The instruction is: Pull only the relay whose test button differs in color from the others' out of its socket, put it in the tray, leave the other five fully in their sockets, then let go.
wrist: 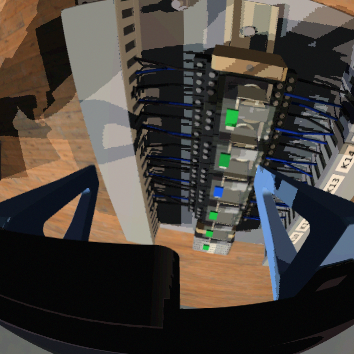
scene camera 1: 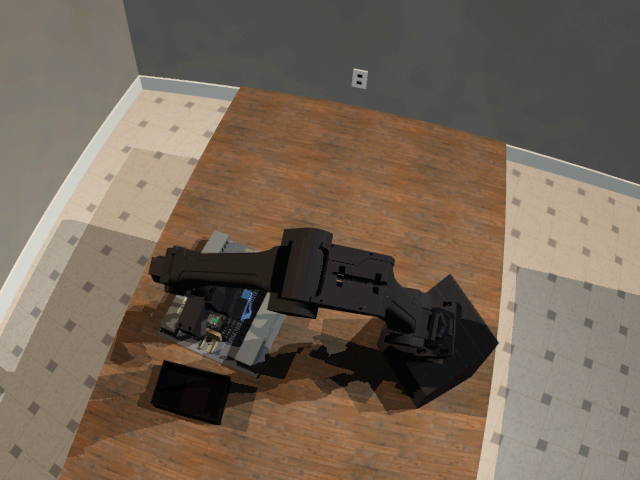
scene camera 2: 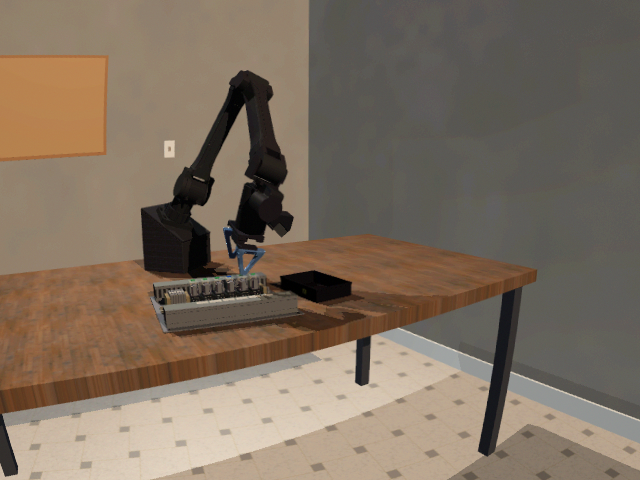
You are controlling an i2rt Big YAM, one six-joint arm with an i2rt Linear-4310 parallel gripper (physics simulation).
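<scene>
The relay with the blue test button sits in its socket, third from the top of the row in the wrist view. Five relays have green buttons, such as the top one and its neighbour, and sit in the same row. My gripper is open and empty, pointing down, with its fingertips a little above the row. In the wrist view the row lies between the fingers, much nearer the right one. The black tray stands beside the panel and looks empty. The arm hides part of the panel from above.
Grey wire ducts run along both long sides of the row. Dark and blue wires lead from the sockets. A tan end block closes the row's top end in the wrist view. Labels such as K14 stand on the right duct.
</scene>
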